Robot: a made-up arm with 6 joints. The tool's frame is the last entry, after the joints.
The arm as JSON. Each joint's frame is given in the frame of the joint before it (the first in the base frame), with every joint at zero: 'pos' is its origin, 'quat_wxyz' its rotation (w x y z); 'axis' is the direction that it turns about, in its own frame. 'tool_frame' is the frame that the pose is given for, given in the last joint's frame.
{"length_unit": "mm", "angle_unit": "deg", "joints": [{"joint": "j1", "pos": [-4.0, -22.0, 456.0], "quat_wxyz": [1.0, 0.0, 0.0, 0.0], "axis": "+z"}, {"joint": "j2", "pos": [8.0, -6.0, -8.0], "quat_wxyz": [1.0, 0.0, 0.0, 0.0], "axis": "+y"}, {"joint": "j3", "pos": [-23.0, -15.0, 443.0], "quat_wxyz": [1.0, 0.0, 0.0, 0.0], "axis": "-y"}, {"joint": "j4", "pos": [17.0, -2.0, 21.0], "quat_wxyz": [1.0, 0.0, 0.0, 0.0], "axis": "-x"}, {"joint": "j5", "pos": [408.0, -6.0, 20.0], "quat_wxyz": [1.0, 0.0, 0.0, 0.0], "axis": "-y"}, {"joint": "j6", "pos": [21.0, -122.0, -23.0], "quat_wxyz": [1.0, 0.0, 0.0, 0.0], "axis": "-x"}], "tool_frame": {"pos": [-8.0, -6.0, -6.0], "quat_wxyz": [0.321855, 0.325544, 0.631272, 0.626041]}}
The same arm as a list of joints. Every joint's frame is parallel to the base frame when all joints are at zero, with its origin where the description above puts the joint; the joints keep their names.
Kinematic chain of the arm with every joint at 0, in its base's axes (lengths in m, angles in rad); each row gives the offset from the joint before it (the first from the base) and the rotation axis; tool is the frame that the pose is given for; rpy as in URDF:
j1: xyz -0.0040 -0.0220 0.4560 axis +z
j2: xyz 0.0080 -0.0060 -0.0080 axis +y
j3: xyz -0.0230 -0.0150 0.4430 axis -y
j4: xyz 0.0170 -0.0020 0.0210 axis -x
j5: xyz 0.4080 -0.0060 0.0200 axis -y
j6: xyz 0.0210 -0.1220 -0.0230 axis -x
tool: xyz -0.0080 -0.0060 -0.0060 rpy 1.5798 -0.0013 2.1906

